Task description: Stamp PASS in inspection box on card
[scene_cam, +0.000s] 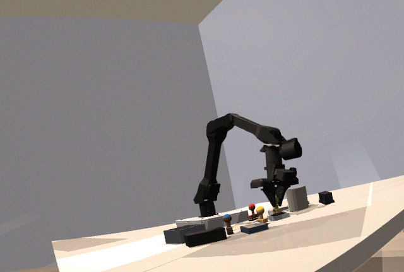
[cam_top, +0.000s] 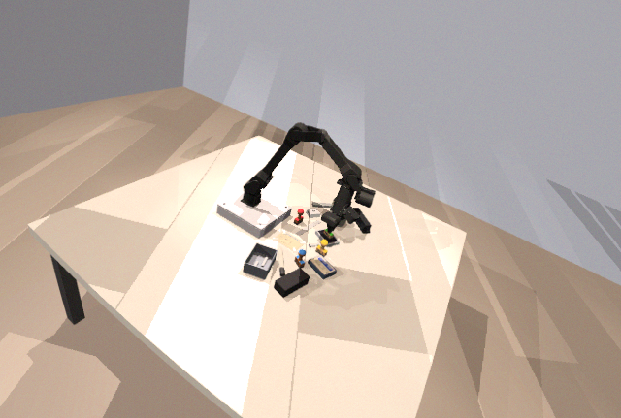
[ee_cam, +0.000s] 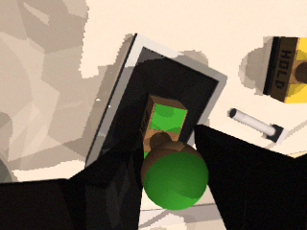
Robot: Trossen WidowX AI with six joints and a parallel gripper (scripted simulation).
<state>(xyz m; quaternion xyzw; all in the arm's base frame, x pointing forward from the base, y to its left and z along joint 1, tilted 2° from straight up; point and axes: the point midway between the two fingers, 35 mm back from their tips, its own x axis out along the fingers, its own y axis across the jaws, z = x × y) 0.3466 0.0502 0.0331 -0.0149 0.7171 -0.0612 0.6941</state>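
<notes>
My gripper tip is 10 mm past the green-knobbed PASS stamp and 10 mm above it. Also, from my gripper tip: ink pad: 10 mm behind, 40 mm below; then yellow-knobbed HOLD stamp: 10 mm ahead, 90 mm to the right, 20 mm below; then red-knobbed stamp: 150 mm behind, 20 mm to the left, 20 mm below.
</notes>
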